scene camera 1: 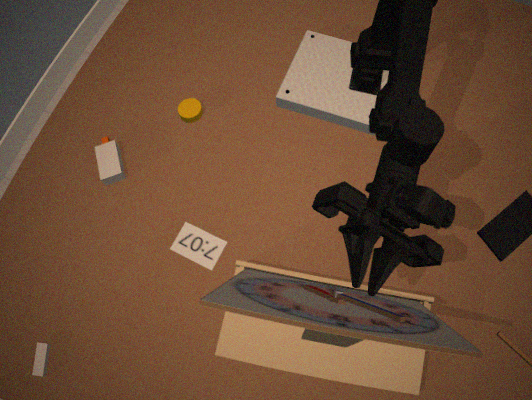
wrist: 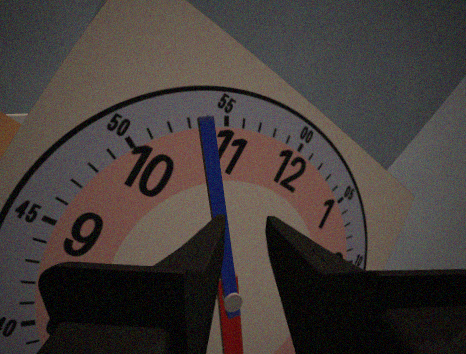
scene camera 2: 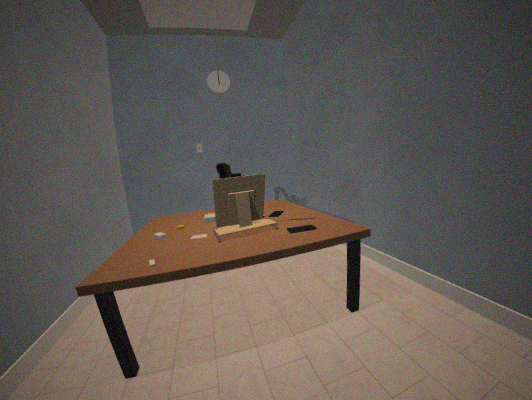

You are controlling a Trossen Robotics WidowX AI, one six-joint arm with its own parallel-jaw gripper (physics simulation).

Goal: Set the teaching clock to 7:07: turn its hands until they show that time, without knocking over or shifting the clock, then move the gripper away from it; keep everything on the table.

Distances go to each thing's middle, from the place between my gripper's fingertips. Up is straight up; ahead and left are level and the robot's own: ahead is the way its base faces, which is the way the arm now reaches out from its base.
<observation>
My hand is 10 mm to the right of the long blue hand [wrist: 206, 125], 10 mm short of it and 10 mm above it. The rest, counted from my hand: teaching clock [scene camera 1: 252, 293]: 60 mm below, 30 mm to the right, 10 mm ahead; then tan wooden base [scene camera 1: 270, 344]: 120 mm below, 30 mm ahead, 20 mm to the right; then small white block with orange tip [scene camera 1: 109, 160]: 500 mm to the right, 220 mm below, 190 mm behind.
</observation>
